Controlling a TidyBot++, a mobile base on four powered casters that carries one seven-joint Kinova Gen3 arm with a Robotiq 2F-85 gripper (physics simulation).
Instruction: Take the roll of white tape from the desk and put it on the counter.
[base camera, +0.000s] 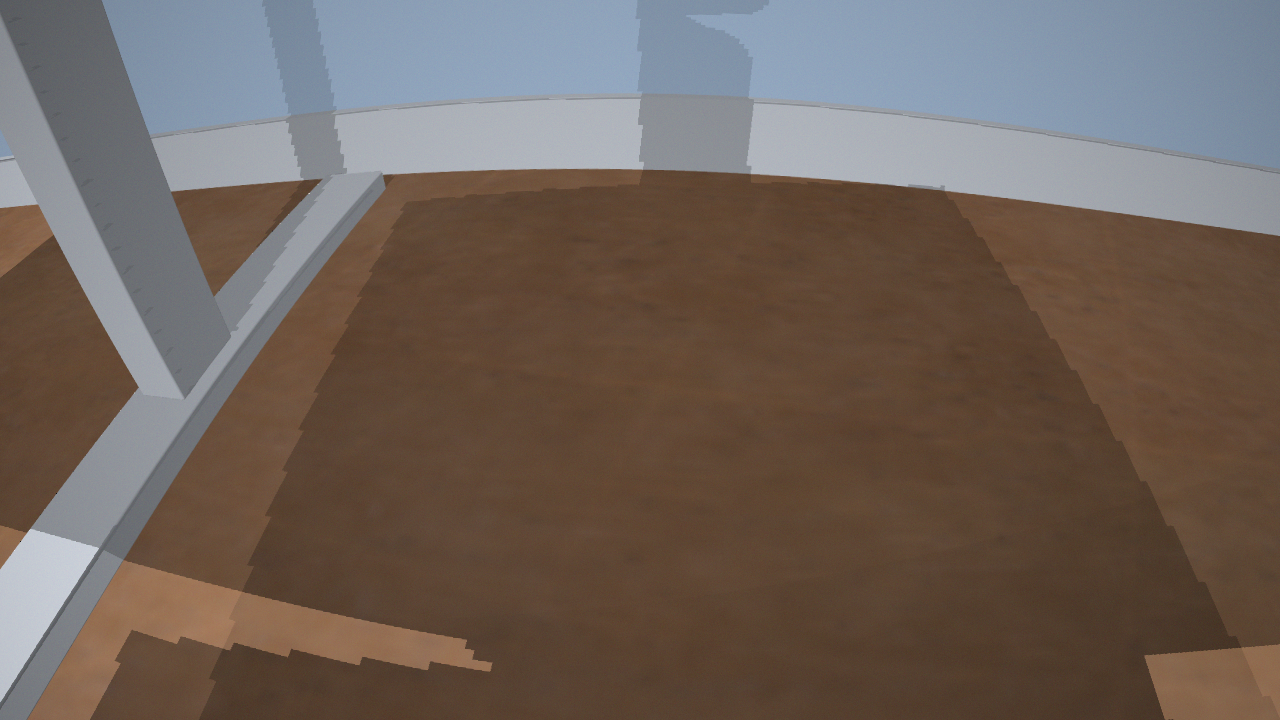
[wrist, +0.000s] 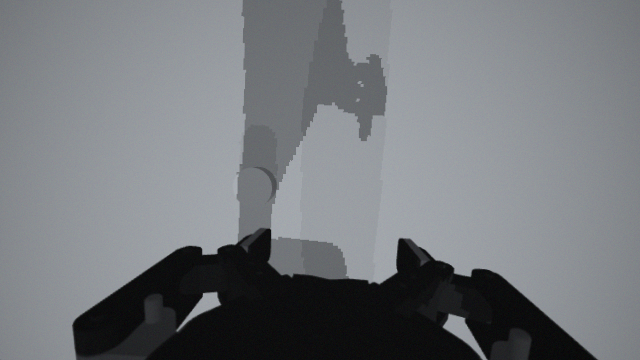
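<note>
The roll of white tape lies flat on the pale desk top in the wrist view, a little left of the middle, partly in shadow. It shows as a small pale disc. My gripper is open, with nothing between its fingers. It hangs above the desk, and the tape shows beyond the left fingertip, apart from it. The counter cannot be made out in either view.
In the base camera view a grey desk leg stands on a long floor bar at the left. A white baseboard runs along the blue wall behind the brown floor.
</note>
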